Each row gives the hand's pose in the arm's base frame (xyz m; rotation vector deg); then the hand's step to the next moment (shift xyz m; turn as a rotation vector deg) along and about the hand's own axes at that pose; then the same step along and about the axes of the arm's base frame.
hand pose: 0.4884 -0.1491 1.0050 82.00 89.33 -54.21
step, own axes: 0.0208 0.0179 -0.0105 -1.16 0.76 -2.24
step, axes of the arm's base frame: 0.0163 0.0193 -0.0150 0.65 1.65 1.95
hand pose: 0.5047 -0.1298 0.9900 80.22 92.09 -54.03
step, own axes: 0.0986 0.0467 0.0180 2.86 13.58 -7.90
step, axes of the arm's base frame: 0.0401 0.0291 -0.0988 12.55 9.87 0.17
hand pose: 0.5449 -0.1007 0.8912 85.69 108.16 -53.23
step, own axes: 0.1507 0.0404 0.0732 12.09 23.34 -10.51
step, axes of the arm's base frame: 0.0054 0.0367 -0.1683 19.95 18.78 -7.13
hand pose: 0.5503 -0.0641 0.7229 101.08 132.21 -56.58
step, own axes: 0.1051 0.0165 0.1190 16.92 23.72 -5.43
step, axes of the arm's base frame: -0.0582 0.0279 -0.1460 17.06 20.22 -13.37
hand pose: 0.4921 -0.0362 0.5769 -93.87 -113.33 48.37
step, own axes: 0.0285 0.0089 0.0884 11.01 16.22 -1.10
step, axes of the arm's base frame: -0.0588 0.0131 -0.0712 10.03 12.81 -10.99
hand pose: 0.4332 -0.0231 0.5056 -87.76 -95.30 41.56
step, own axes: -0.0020 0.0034 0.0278 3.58 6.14 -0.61
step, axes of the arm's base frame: -0.0210 0.0007 -0.0186 3.96 4.25 -4.14
